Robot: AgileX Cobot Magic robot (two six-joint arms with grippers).
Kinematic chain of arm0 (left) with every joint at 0, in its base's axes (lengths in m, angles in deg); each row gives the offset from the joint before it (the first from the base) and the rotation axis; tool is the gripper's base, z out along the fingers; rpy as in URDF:
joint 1: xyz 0 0 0.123 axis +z
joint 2: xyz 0 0 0 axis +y
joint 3: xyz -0.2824 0 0.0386 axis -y
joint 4: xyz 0.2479 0 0.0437 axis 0.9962 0 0.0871
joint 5: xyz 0 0 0 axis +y
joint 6: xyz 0.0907 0 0.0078 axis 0.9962 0 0.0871
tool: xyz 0 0 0 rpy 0 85 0
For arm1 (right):
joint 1: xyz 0 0 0.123 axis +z
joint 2: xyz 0 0 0 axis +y
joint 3: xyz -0.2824 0 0.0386 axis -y
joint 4: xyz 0.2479 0 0.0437 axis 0.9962 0 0.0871
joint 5: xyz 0 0 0 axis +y
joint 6: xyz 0.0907 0 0.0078 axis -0.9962 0 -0.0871
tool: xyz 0 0 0 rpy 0 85 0
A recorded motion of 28 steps. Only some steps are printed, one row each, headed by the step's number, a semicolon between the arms.
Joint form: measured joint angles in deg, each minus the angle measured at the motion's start. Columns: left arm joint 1, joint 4, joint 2, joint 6, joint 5, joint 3; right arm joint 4, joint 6, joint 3, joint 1, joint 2, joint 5.
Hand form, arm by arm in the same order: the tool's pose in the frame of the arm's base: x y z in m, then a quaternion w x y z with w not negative. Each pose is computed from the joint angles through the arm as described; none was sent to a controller.
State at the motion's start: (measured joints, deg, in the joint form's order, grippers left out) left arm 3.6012 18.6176 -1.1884 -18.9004 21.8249 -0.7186; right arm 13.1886 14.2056 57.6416 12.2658 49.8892 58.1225
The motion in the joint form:
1: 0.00 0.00 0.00 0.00 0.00 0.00; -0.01 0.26 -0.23 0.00 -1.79 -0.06
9: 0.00 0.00 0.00 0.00 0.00 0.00; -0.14 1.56 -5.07 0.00 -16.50 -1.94
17: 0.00 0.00 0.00 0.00 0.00 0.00; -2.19 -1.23 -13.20 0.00 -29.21 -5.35
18: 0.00 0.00 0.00 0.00 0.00 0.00; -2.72 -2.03 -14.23 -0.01 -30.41 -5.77
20: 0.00 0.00 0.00 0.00 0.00 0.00; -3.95 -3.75 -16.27 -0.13 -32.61 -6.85
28: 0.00 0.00 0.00 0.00 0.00 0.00; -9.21 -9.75 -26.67 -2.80 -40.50 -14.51
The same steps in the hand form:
1: 0.0508 0.0141 0.1775 0.60457 -0.07158 0.79119 0.05818; 0.1359 0.0476 0.3811 0.39225 -0.19408 0.89290 0.10589
9: 0.0508 0.0141 0.1775 0.60457 -0.07158 0.79119 0.05818; 0.0761 0.0340 0.3868 0.48490 -0.20119 0.84540 0.09847
17: 0.0508 0.0141 0.1775 0.60457 -0.07158 0.79119 0.05818; 0.0373 0.0223 0.3627 0.54264 -0.17551 0.81623 0.09222
18: 0.0508 0.0141 0.1775 0.60457 -0.07158 0.79119 0.05818; 0.0347 0.0210 0.3588 0.54652 -0.16936 0.81504 0.09135
20: 0.0508 0.0141 0.1775 0.60457 -0.07158 0.79119 0.05818; 0.0309 0.0183 0.3511 0.55484 -0.15540 0.81252 0.08840
28: 0.0508 0.0141 0.1775 0.60457 -0.07158 0.79119 0.05818; 0.0279 0.0091 0.3123 0.59219 -0.09145 0.79833 0.06014

